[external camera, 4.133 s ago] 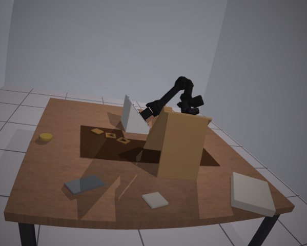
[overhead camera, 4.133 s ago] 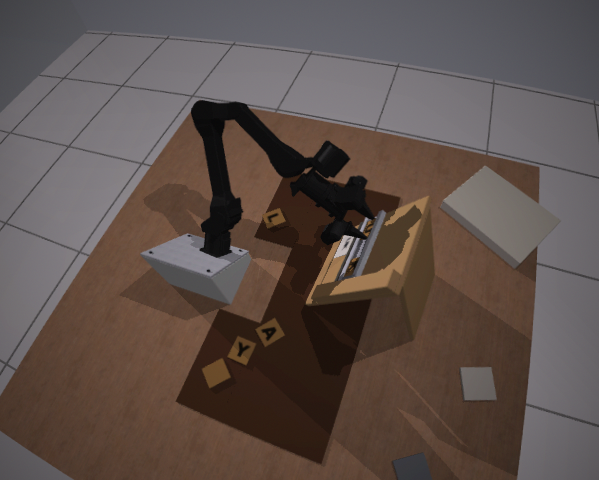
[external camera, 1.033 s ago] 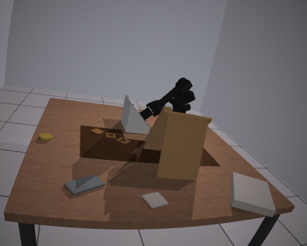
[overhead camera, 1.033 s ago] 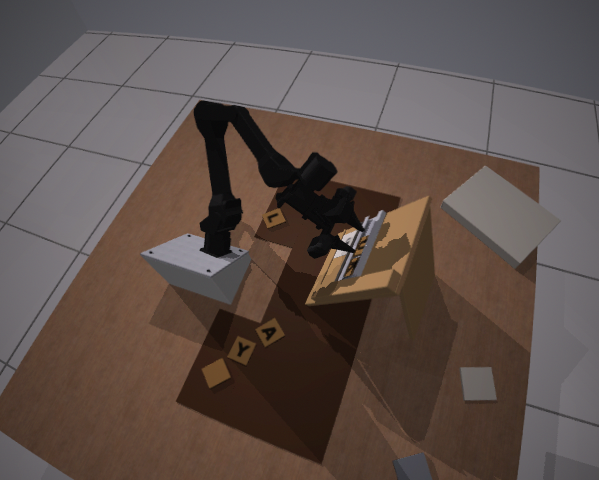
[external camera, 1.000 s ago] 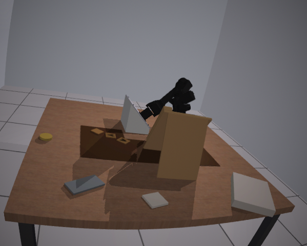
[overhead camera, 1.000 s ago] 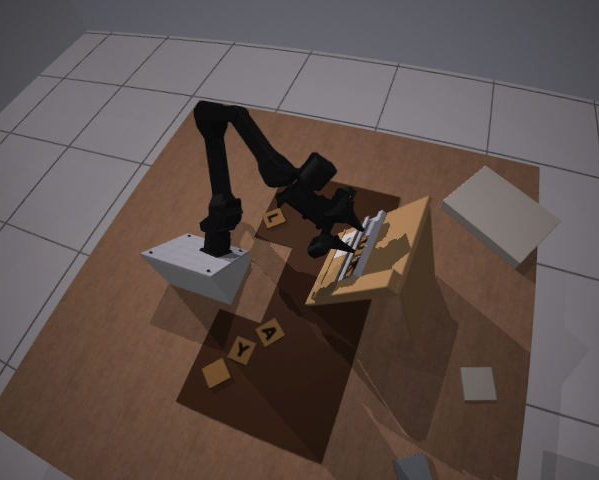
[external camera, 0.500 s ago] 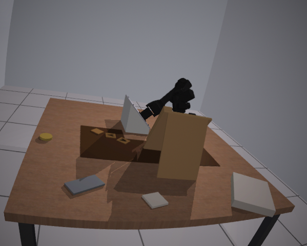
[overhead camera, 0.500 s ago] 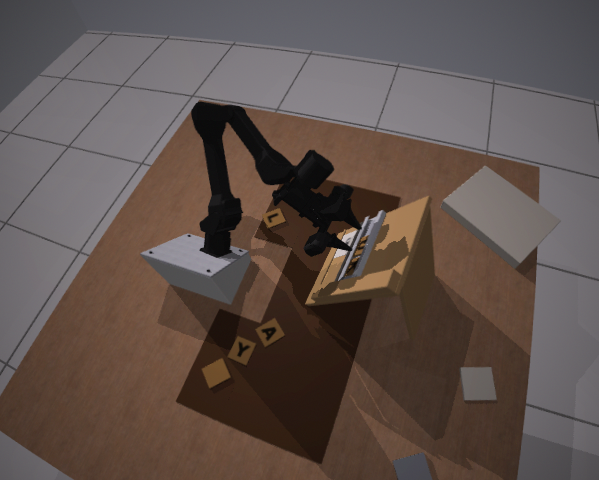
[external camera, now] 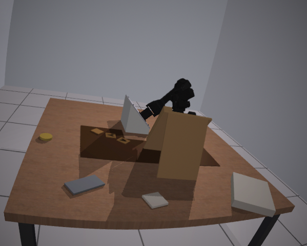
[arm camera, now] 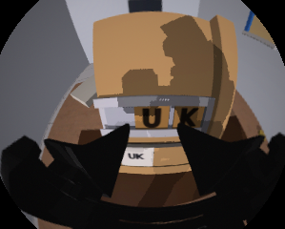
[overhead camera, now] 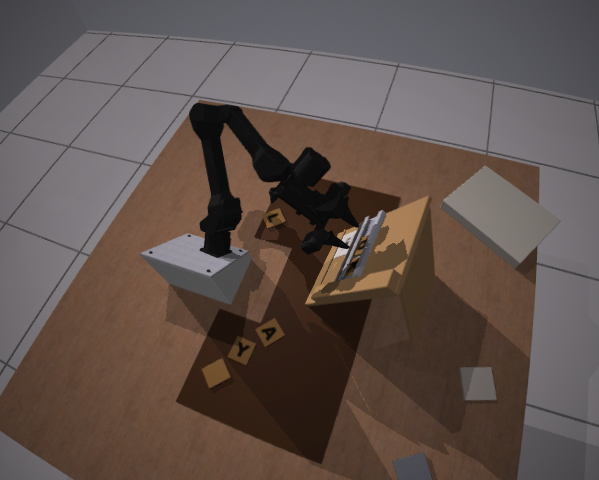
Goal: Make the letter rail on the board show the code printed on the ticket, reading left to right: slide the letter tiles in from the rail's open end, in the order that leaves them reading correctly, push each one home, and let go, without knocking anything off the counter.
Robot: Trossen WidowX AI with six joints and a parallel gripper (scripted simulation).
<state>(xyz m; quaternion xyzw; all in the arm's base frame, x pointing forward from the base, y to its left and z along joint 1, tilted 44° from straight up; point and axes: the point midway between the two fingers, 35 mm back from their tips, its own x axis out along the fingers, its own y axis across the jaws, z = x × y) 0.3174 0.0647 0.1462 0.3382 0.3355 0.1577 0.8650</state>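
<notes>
Right now the white ticket is 30 mm behind my gripper tip, 30 mm to the left of it and 110 mm below it. Also, from my gripper tip: dark brown mat (130 mm behind, 120 mm to the right, 170 mm below); then small white pad (400 mm ahead, 150 mm to the right, 170 mm below); then blank tile (180 mm behind, 420 mm to the right, 170 mm below).
</notes>
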